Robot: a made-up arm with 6 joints.
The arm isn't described. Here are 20 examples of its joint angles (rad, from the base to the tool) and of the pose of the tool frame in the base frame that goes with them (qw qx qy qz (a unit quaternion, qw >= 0); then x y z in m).
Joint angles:
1: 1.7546 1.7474 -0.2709 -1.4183 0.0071 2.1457
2: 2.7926 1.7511 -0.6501 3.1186 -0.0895 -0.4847
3: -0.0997 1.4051 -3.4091 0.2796 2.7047 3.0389
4: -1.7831 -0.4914 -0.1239 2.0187 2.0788 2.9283
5: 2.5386 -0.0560 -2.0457 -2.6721 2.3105 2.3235
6: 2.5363 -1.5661 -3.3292 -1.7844 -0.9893 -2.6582
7: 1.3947 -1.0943 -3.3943 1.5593 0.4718 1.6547
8: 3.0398 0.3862 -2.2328 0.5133 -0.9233 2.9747
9: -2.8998 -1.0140 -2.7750 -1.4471 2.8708 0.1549
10: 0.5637 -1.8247 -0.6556 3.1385 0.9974 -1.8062
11: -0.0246 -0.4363 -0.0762 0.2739 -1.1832 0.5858
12: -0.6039 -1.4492 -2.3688 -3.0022 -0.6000 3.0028
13: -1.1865 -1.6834 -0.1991 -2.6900 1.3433 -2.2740
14: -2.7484 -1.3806 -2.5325 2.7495 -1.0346 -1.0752
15: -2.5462 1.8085 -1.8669 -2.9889 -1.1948 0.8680
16: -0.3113 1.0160 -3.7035 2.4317 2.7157 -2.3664
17: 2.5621 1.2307 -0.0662 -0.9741 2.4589 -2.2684
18: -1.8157 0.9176 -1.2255 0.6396 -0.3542 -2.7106
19: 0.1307 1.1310 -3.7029 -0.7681 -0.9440 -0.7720
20: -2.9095 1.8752 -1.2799 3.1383 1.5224 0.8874
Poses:
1: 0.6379 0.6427 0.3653 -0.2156 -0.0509 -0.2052 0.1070
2: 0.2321 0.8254 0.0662 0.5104 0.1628 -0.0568 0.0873
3: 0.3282 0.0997 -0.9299 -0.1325 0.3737 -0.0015 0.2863
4: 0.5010 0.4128 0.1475 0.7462 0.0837 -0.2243 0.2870
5: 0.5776 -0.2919 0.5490 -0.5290 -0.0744 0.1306 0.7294
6: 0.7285 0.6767 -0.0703 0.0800 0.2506 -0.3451 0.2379
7: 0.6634 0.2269 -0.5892 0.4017 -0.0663 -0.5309 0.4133
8: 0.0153 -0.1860 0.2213 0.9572 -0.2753 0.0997 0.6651
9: 0.3012 -0.6206 -0.6995 0.1869 0.2271 0.1753 0.4982
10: 0.8011 0.1545 -0.0640 -0.5747 -0.0167 -0.0104 0.6313
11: 0.1625 -0.5864 0.3199 -0.7262 0.2251 -0.0433 0.3540
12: 0.3096 -0.0275 0.0492 0.9492 -0.2272 0.1801 0.6064
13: 0.0957 -0.2059 -0.0765 0.9709 0.0111 -0.1333 0.5298
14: 0.4389 -0.1980 0.0274 0.8760 0.2290 0.1545 0.5575
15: 0.3252 -0.8242 0.1754 -0.4291 -0.0644 -0.0691 -0.0122
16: 0.0966 0.5466 -0.7360 -0.3876 0.1265 0.0473 0.5695
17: 0.4047 -0.0903 -0.4192 -0.8077 0.0939 0.0783 0.2352
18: 0.2329 0.9454 0.1051 -0.2026 -0.1695 -0.3745 0.0890
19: 0.5456 -0.2674 0.1563 0.7787 0.1524 0.1215 0.6108
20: 0.2386 0.8471 -0.2871 -0.3781 -0.0966 -0.0232 -0.1883
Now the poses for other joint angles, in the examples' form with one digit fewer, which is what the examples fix.
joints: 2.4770 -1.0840 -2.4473 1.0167 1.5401 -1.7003
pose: 0.534 0.583 -0.215 -0.573 0.151 -0.239 0.701
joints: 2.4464 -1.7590 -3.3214 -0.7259 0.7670 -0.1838
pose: 0.672 -0.205 0.588 -0.401 0.412 -0.330 0.089
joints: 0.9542 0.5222 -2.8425 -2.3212 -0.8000 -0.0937
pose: 0.408 -0.329 0.578 0.626 0.109 0.336 0.558
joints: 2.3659 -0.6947 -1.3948 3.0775 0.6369 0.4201
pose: 0.194 -0.184 0.096 0.959 -0.165 0.162 0.669
